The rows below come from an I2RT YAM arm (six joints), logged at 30 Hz.
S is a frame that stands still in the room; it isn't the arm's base.
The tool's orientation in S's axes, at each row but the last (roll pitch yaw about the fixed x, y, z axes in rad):
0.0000, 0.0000, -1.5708
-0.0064, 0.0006, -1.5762
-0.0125, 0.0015, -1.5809
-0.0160, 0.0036, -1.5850
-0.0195, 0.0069, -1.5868
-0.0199, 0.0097, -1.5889
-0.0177, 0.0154, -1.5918
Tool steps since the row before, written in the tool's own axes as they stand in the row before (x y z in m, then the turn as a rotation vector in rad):
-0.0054, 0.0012, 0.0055, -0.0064, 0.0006, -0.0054
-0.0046, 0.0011, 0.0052, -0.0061, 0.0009, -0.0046
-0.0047, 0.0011, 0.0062, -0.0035, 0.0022, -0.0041
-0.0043, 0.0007, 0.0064, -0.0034, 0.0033, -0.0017
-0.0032, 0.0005, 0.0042, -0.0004, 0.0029, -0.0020
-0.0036, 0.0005, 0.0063, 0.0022, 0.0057, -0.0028
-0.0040, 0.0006, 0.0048, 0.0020, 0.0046, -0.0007
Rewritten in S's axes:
0.0012, 0.0054, 0.0055, 0.0006, 0.0064, -0.0054
0.0012, 0.0046, 0.0052, 0.0009, 0.0061, -0.0046
0.0012, 0.0047, 0.0062, 0.0022, 0.0035, -0.0041
0.0009, 0.0043, 0.0064, 0.0033, 0.0034, -0.0017
0.0006, 0.0032, 0.0042, 0.0029, 0.0004, -0.0021
0.0007, 0.0035, 0.0063, 0.0056, -0.0023, -0.0029
0.0008, 0.0039, 0.0048, 0.0045, -0.0021, -0.0008

